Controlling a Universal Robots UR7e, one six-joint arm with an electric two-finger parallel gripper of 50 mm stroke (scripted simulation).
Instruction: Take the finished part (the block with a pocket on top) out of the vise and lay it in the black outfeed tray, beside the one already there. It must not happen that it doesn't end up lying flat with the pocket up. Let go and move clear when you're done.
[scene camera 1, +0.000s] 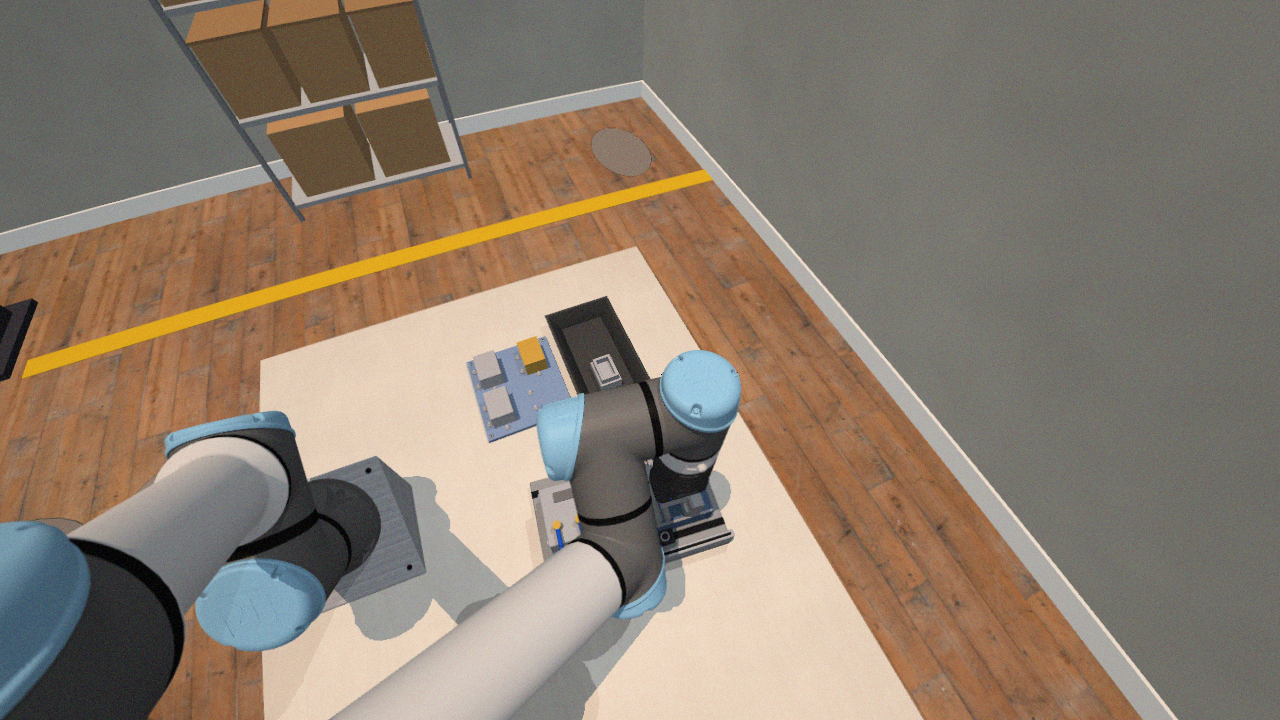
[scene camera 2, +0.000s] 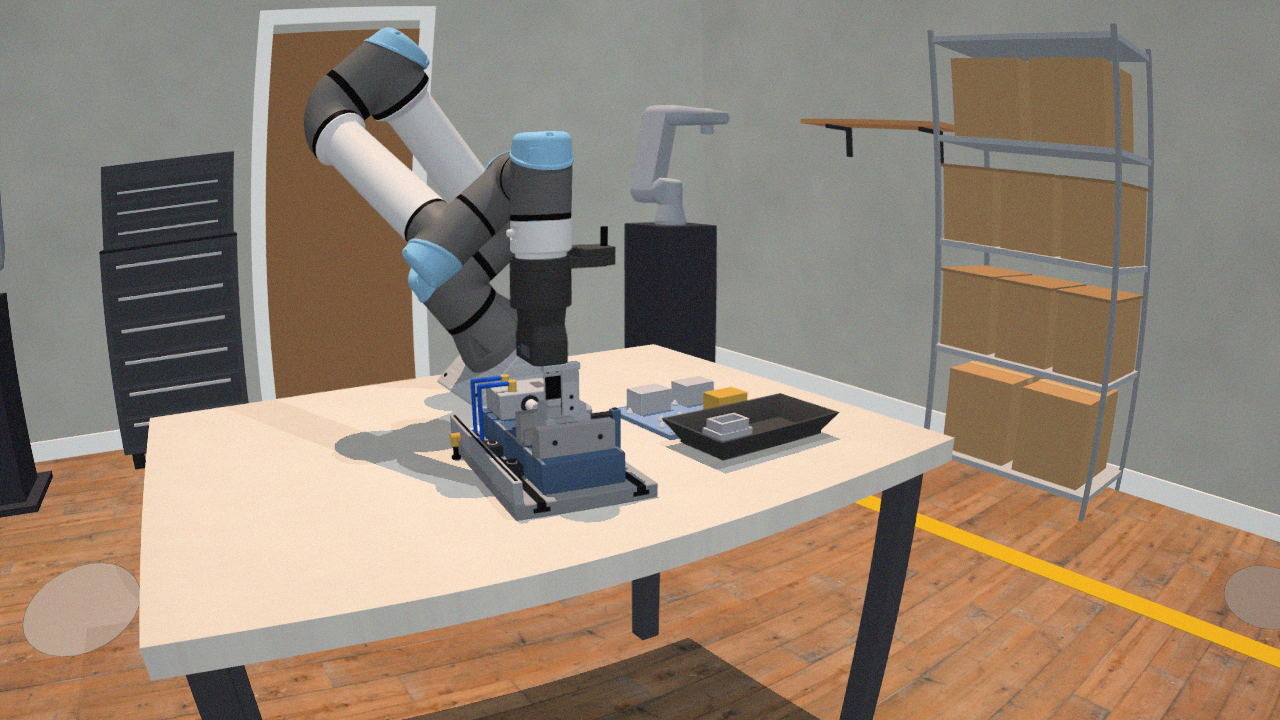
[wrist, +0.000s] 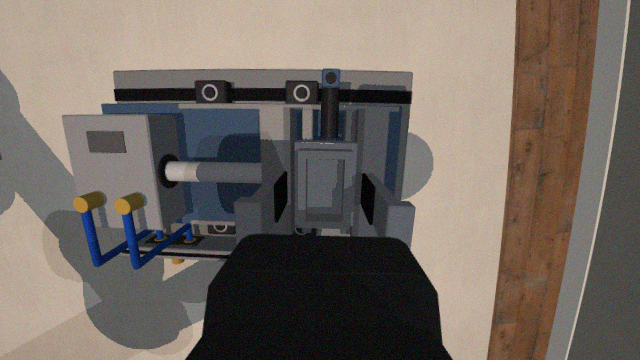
Note:
I see my gripper (scene camera 2: 561, 408) and a yellow block (scene camera 1: 530, 350).
My gripper is seen too in scene camera 1 (scene camera 1: 668, 481) and in the wrist view (wrist: 324, 187). The wrist view does not show the yellow block: it is out of frame.

